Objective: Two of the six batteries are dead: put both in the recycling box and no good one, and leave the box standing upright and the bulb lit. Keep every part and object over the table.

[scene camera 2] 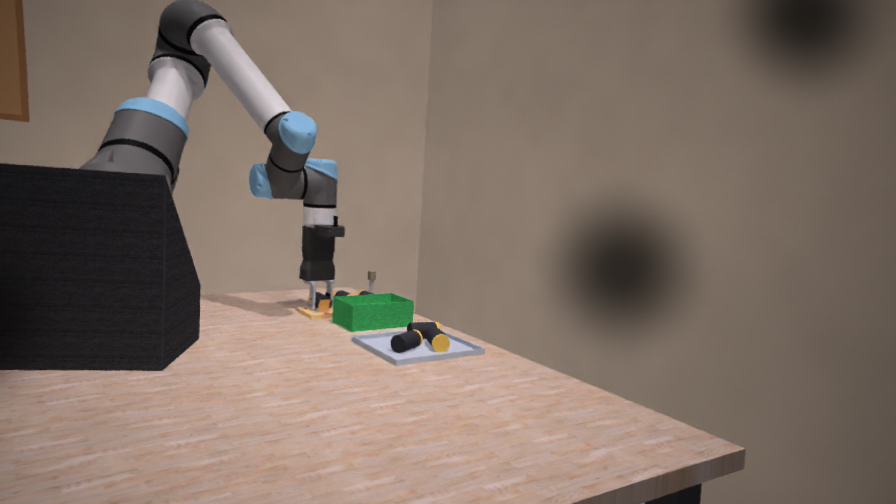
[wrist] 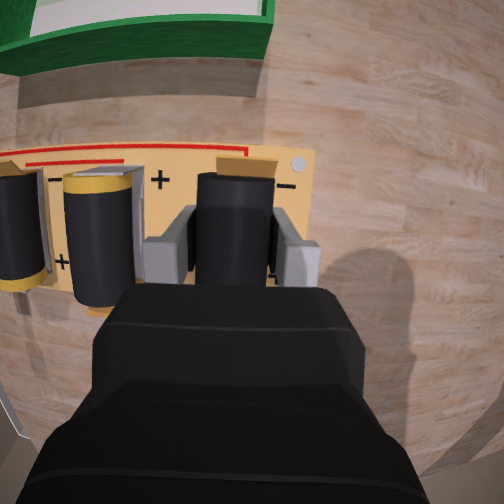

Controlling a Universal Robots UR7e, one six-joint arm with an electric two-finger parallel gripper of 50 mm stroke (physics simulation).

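My gripper (wrist: 234,250) is down over the tan battery holder (wrist: 165,200), its grey fingers against both sides of the black battery (wrist: 234,225) in the rightmost slot. Two more black batteries with yellow ends (wrist: 100,235) (wrist: 20,230) lie in the slots to its left. In the scene view the gripper (scene camera 2: 320,293) stands upright on the holder (scene camera 2: 313,310), just behind the green recycling box (scene camera 2: 372,311). The box stands upright; its near wall shows in the wrist view (wrist: 135,40). Two batteries (scene camera 2: 407,340) (scene camera 2: 432,334) lie on a grey tray (scene camera 2: 418,347). The small bulb (scene camera 2: 371,276) looks grey, not glowing.
A large black block (scene camera 2: 87,263) stands at the left, by the arm's base. A wall runs close behind the holder, box and tray. The table's right edge (scene camera 2: 626,388) runs just beyond the tray.
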